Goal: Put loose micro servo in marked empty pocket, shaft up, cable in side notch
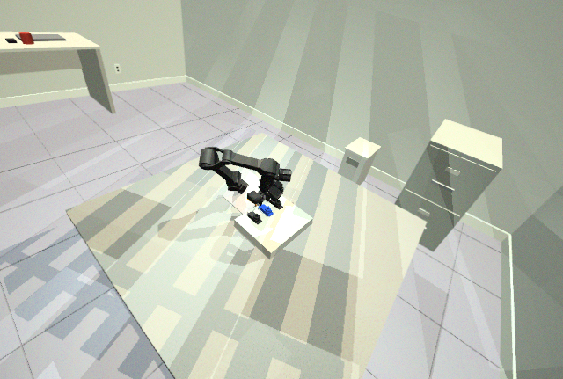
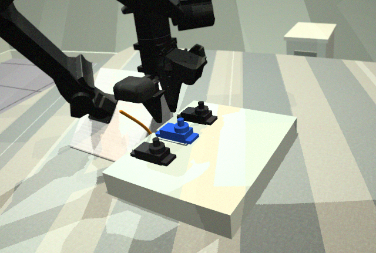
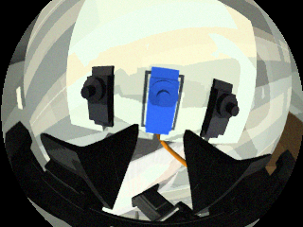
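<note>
My gripper tip is 12 cm short of the white deck and 6 cm above it.
</note>
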